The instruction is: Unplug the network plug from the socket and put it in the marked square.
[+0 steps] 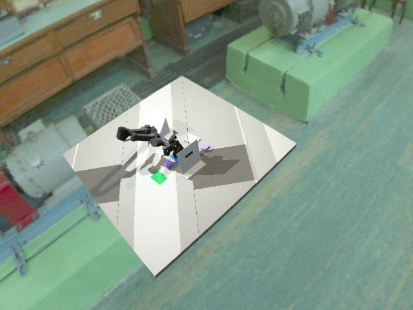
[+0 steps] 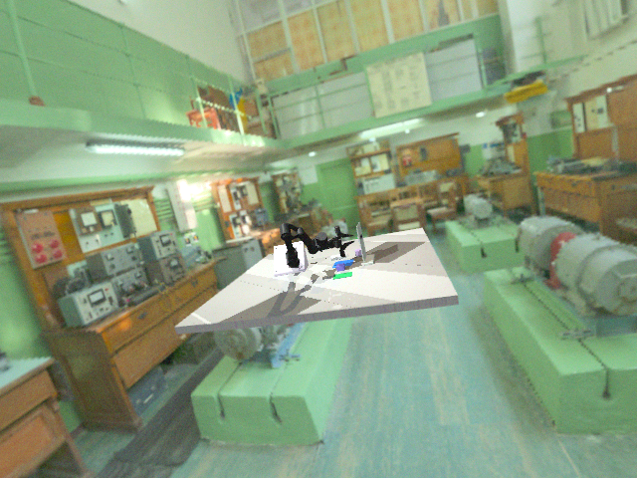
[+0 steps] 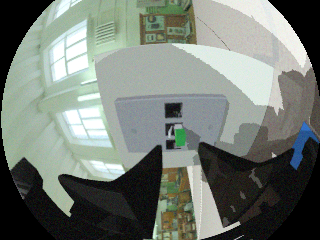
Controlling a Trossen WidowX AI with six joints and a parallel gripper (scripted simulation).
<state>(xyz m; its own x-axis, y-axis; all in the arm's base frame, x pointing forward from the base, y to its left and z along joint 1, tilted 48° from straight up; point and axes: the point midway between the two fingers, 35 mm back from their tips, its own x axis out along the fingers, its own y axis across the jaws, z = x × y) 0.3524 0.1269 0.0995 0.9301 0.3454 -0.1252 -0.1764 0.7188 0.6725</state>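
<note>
Right now the green plug is 3 cm ahead of my gripper tip. From my gripper tip the other things lie so: flat blue square (15 cm below, 10 cm behind, 1 cm to the left); then upright grey panel (5 cm below, 5 cm ahead).
</note>
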